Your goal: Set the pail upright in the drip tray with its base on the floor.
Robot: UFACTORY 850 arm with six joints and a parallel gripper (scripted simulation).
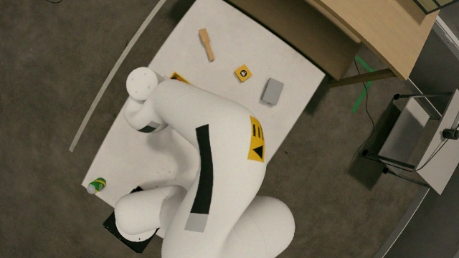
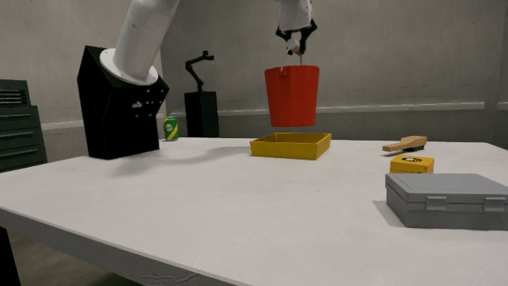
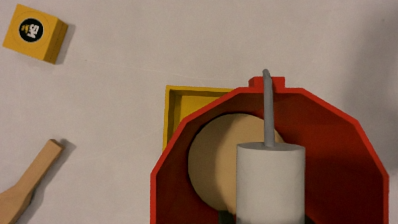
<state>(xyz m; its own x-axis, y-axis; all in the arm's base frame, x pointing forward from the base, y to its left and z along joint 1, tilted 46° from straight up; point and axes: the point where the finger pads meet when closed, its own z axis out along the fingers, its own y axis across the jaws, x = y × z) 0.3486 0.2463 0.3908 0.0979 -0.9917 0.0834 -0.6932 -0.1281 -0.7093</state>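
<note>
My gripper is now 1 cm past the red pail and 10 cm above it. Also, from my hand: yellow drip tray (2 cm behind, 32 cm below); pail handle (1 cm behind, 3 cm below); grey case (36 cm ahead, 34 cm to the right, 31 cm below).
</note>
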